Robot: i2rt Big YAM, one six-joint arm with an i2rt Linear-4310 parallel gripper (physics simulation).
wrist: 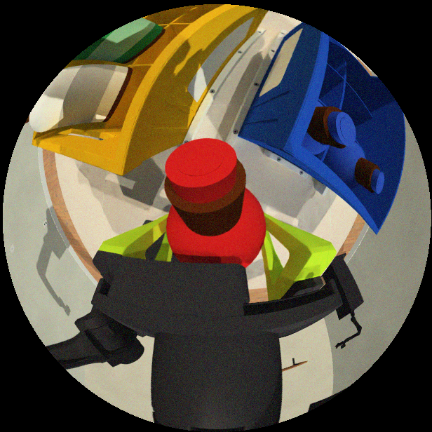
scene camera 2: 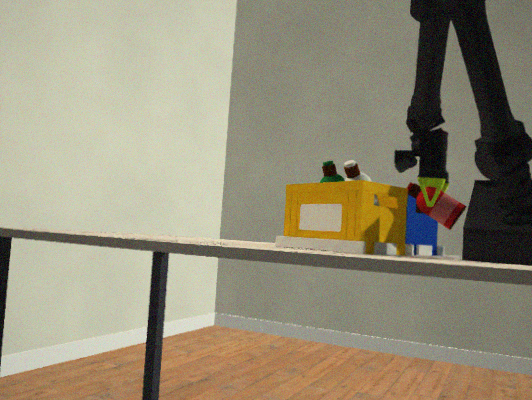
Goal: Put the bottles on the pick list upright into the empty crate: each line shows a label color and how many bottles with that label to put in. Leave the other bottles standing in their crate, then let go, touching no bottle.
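Pixels of known places: gripper, fingertip midpoint: [scene camera 2: 431, 207]; arm's base, link origin: [scene camera 2: 515, 204].
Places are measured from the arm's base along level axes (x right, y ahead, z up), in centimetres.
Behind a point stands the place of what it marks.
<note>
My gripper [scene camera 2: 432, 194] [wrist: 216, 217] is shut on a red bottle [scene camera 2: 447, 207] @(z -0.7, x 8.8, y 14.9 cm) [wrist: 215, 227] with a brown neck and red cap. It holds the bottle tilted above the table, cap end up toward the yellow crate. The yellow crate [scene camera 2: 355, 192] @(z 0.9, x -6.8, y 36.3 cm) [wrist: 131, 135] holds a green bottle [scene camera 2: 330, 177] @(z 5.3, x -0.1, y 44.1 cm) [wrist: 120, 42] and a white bottle [scene camera 2: 351, 169] @(z 6.7, x -5.5, y 37.8 cm) [wrist: 75, 95]. The blue crate [scene camera 2: 421, 227] @(z -5.7, x 23.7, y 21.7 cm) [wrist: 310, 95] stands beside it and holds two blue bottles, one with a larger-looking cap [wrist: 342, 129] and one [wrist: 376, 181] near the corner. The pick list is not legible in these views.
The crates stand side by side on the table [scene camera 2: 200, 245] @(z -13.9, x -29.4, y 65.3 cm), with pale rails [wrist: 212, 107] with screws between them. The yellow crate is left of my gripper and the blue crate right of it in the wrist view. The arm's dark base [scene camera 2: 495, 220] @(z -4.1, x -3.2, y 4.6 cm) stands at the right in the scene view.
</note>
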